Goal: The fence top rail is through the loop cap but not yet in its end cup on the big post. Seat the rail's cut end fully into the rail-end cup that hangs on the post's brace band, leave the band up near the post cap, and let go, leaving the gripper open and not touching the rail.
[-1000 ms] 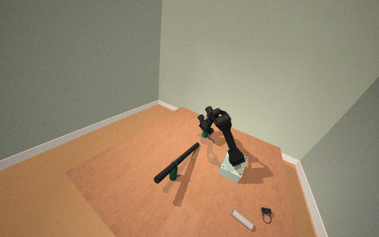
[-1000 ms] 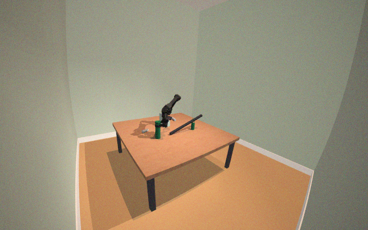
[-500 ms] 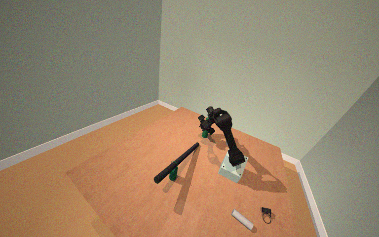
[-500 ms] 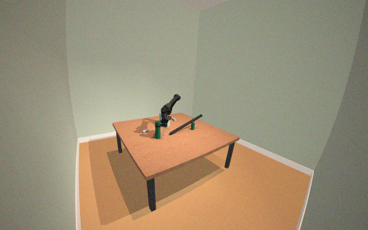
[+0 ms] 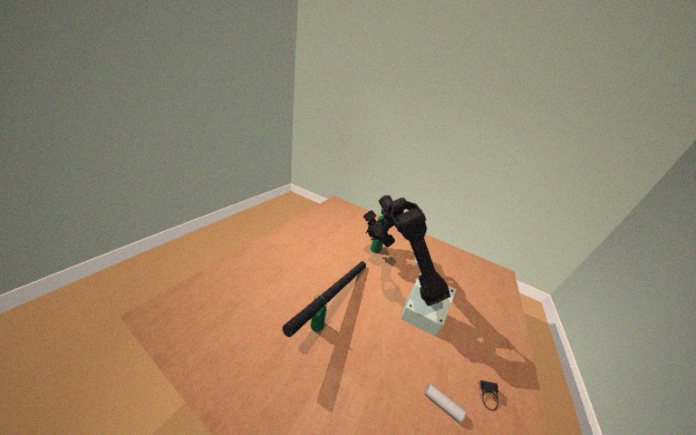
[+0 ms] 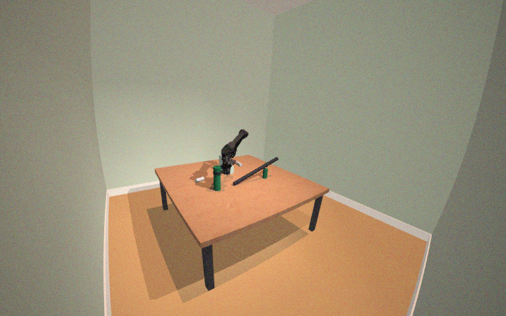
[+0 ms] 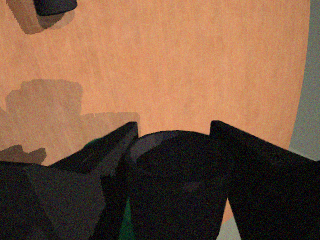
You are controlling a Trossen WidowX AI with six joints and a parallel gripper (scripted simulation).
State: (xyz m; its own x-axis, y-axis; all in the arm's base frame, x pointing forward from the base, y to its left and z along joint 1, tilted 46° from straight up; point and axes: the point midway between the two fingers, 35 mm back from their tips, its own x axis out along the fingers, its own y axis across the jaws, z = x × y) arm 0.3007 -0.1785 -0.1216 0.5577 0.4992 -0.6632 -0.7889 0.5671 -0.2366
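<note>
Now: the dark rail-end cup 3 cm above my gripper tip, 2 cm to the right of it and 2 cm behind it. Also, from my gripper tip: small green post 45 cm to the left, 3 cm ahead, 2 cm below.
</note>
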